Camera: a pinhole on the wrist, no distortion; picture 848 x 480 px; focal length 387.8 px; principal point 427.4 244.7 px. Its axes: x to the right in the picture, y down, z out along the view. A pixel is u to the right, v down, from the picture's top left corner.
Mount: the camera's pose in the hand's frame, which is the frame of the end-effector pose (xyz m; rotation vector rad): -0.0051 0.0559 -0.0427 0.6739 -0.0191 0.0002
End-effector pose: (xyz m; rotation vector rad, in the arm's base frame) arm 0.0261 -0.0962 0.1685 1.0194 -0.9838 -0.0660
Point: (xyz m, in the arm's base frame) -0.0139 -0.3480 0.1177
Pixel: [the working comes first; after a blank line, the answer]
In the camera's frame: 0.0716 -0.0249 0.3196

514 215
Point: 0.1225 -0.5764 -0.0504
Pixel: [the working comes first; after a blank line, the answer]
In the camera's frame: 0.1511 -0.2420 0.5331

537 69
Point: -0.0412 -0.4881 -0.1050
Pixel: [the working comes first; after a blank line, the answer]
In the camera's frame: -0.0223 -0.1554 0.5296

411 131
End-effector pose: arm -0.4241 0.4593 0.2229 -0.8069 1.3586 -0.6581
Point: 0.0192 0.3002 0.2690
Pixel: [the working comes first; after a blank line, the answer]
In the camera's frame: 0.1664 0.1284 0.4890

559 347
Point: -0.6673 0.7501 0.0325
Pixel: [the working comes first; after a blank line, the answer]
In the camera's frame: -0.1515 0.1128 -0.3036

behind the camera
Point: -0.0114 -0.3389 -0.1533
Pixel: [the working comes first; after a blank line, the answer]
In the camera's frame: 0.9214 0.0312 0.3983

outside the picture
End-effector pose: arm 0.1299 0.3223 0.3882 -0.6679 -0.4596 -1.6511
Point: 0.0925 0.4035 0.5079
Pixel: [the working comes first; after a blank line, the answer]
In the camera's frame: 0.0299 0.0206 0.2108

482 283
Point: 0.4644 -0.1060 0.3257
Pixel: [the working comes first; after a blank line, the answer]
In the camera's frame: 0.2467 0.1402 -0.3973

behind the camera
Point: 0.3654 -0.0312 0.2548
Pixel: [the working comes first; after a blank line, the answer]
In the camera's frame: 0.1543 0.0433 -0.3474

behind the camera
